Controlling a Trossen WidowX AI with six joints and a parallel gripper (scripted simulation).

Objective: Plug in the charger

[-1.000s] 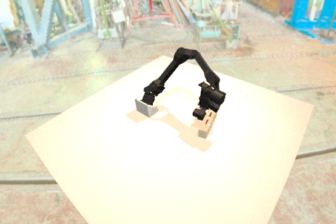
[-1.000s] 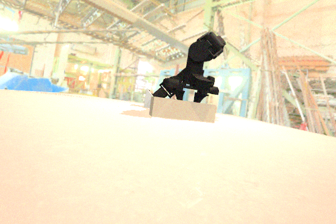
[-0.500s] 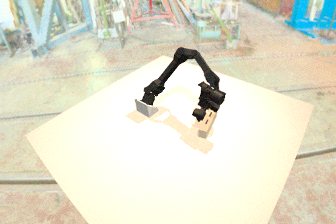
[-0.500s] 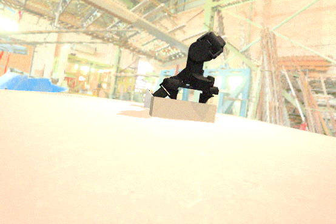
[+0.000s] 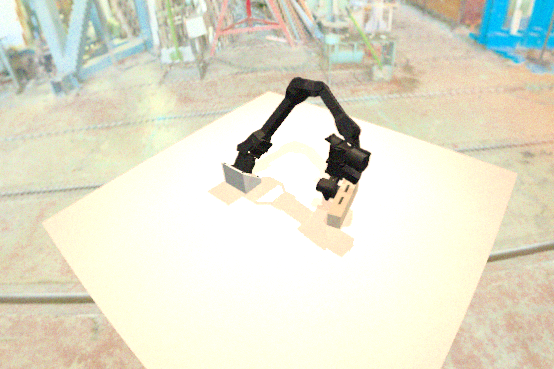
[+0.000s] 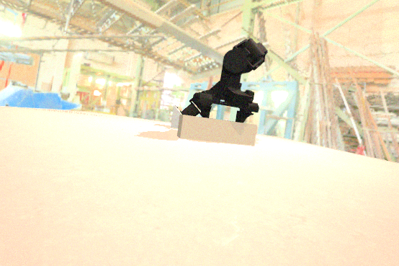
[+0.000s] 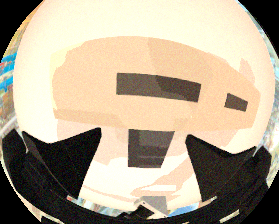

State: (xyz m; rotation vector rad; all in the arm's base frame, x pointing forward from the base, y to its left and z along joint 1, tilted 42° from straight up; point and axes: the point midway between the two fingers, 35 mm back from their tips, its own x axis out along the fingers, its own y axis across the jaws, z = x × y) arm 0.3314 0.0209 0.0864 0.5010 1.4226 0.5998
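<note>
Right now the dark charger is 2 cm ahead of my gripper tip and 1 cm above it.
</note>
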